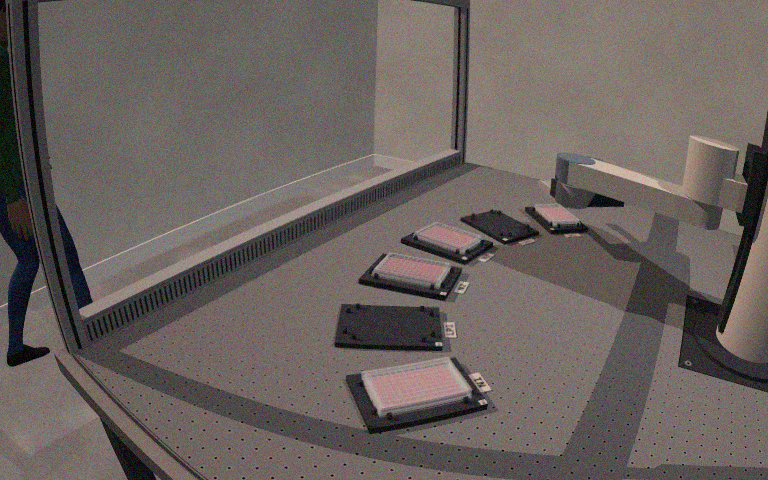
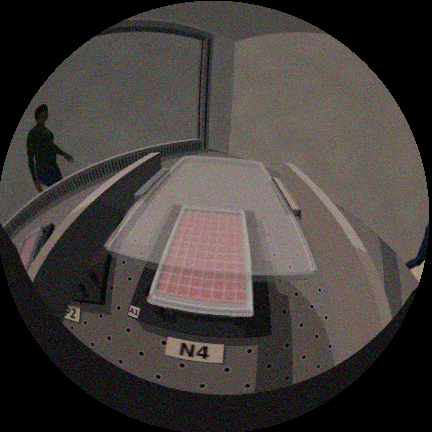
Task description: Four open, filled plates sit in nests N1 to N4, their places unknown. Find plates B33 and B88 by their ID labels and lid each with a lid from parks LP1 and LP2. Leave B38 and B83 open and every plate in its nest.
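Frame: origin at the arm's base, x back, y left, z down, level; millimetres.
Seen in the pictures: gripper, fingertip midpoint: [image 2: 220, 164]; arm's base at its link origin: [image 1: 743, 349].
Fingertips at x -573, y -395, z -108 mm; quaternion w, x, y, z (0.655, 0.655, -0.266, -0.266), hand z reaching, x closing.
Pixels of each thing's top centre, then the offset from my fingertips to it. "*": a spot on its surface instead. Level surfaces: height alone.
- clear lid at its top centre: [image 2: 218, 180] dz +4, dx +16, dy +17 mm
- nest N4 at a spot on its surface: [image 2: 260, 320] * dz +83, dx +96, dy +34 mm
- N2 at a spot on its surface: [image 1: 370, 278] * dz +83, dx -184, dy +579 mm
- N1 at a spot on its surface: [image 1: 355, 396] * dz +84, dx -3, dy +872 mm
- LP2 at its top centre: [image 2: 76, 239] [image 1: 500, 220] dz +75, dx -98, dy +168 mm
- perforated table at its surface level: dz +95 mm
- slotted rail at a spot on its surface: [image 1: 271, 232] * dz +53, dx -431, dy +585 mm
My gripper [image 1: 578, 198] [image 2: 220, 164] is shut on a clear lid [image 2: 225, 172], gripping its two long sides. The lid is held raised above nest N4 [image 2: 260, 320], whose pink-filled plate [image 1: 557, 214] [image 2: 202, 255] shows through and in front of it. Lid and plate are apart. Pink-filled plates also sit in nests N3 [image 1: 464, 258], N2 [image 1: 370, 278] and N1 [image 1: 355, 396]. Parks LP1 [image 1: 388, 326] and LP2 [image 1: 498, 226] [image 2: 97, 295] hold no lid. I cannot read any plate ID, nor tell whether the plates in N1 to N3 wear clear lids.
The arm [image 1: 640, 183] reaches in from its column at the right, over the far end of the perforated table [image 1: 543, 362]. A slotted rail [image 1: 271, 232] runs along the table's far left edge. A person [image 1: 22, 271] [image 2: 45, 145] in green stands beyond the frame.
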